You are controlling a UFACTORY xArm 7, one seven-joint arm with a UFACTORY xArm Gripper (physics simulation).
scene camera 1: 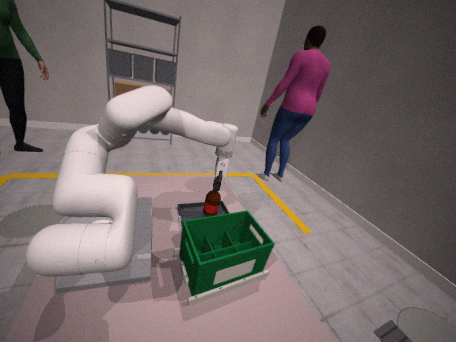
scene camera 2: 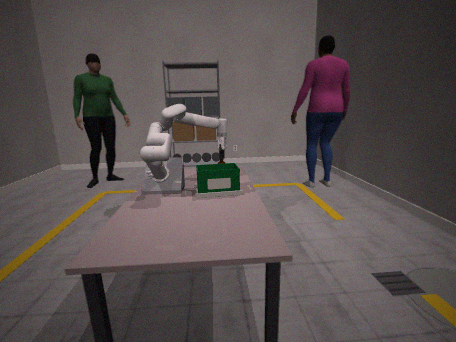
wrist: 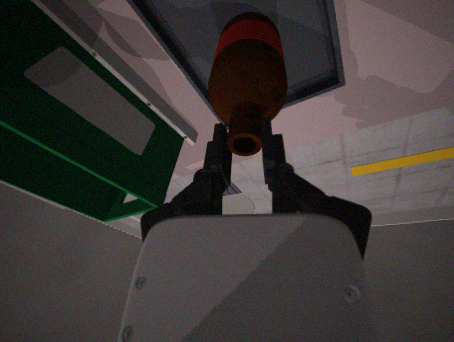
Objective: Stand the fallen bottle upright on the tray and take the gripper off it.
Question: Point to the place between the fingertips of the gripper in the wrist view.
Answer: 245, 134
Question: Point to a brown bottle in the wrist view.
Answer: At 248, 82
